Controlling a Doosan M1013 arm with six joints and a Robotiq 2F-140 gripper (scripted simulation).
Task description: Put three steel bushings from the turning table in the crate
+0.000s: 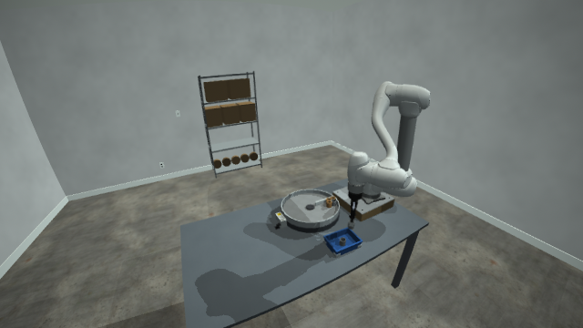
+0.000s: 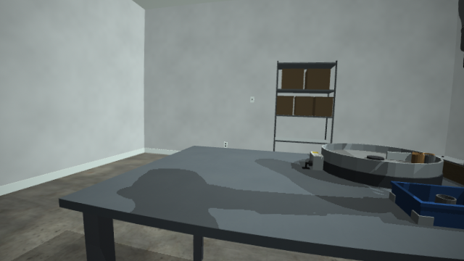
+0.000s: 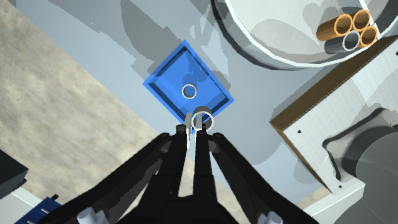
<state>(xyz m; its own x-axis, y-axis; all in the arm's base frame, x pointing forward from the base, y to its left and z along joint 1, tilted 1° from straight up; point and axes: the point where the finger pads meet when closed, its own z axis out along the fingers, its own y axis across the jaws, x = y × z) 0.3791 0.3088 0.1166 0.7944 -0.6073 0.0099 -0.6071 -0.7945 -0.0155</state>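
Now: hand 16 cm above the blue crate, 4 cm short of it and 1 cm to the left of it. Round my hand: turning table: 38 cm to the right, 13 cm below, 10 cm ahead.
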